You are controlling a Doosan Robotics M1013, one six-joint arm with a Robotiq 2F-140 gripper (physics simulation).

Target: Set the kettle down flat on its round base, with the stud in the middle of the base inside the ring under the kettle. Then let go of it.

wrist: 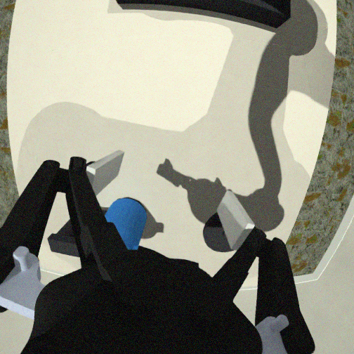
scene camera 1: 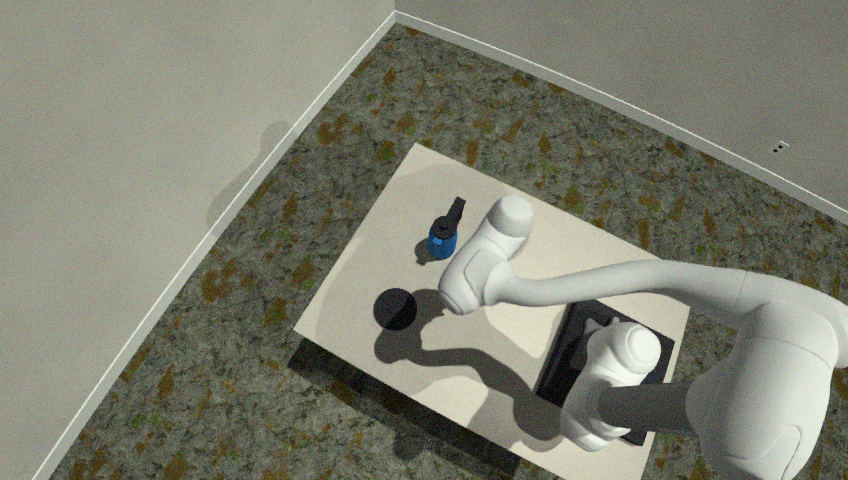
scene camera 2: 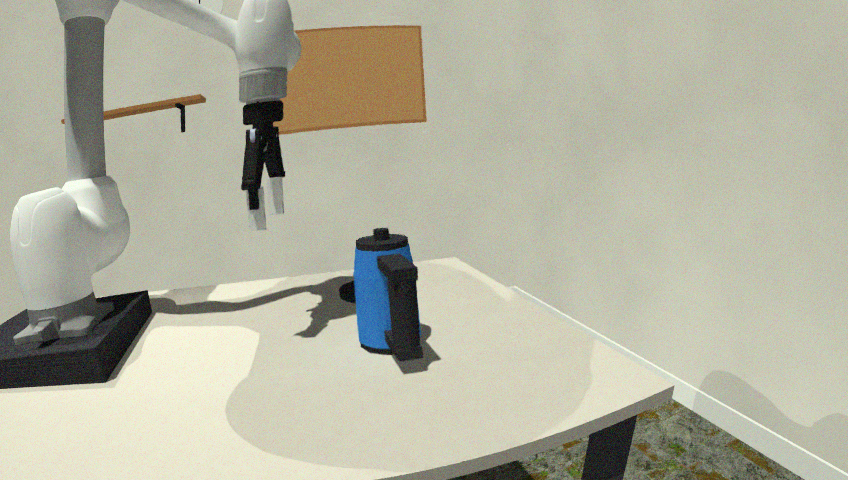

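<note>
The blue kettle with black lid and black handle stands upright on the table, beside the base and apart from it. The round black base lies flat on the table; the kettle hides most of it in the second scene view, and a finger covers part of it in the wrist view. Its stud cannot be made out. The ring under the kettle is hidden. My gripper is open and empty, pointing down, well above the table and higher than the kettle's lid. The arm hides it in the first scene view.
The pale table carries the robot's black mounting block at one end. The arm reaches over the table from there. A brown board and a shelf hang on the wall behind.
</note>
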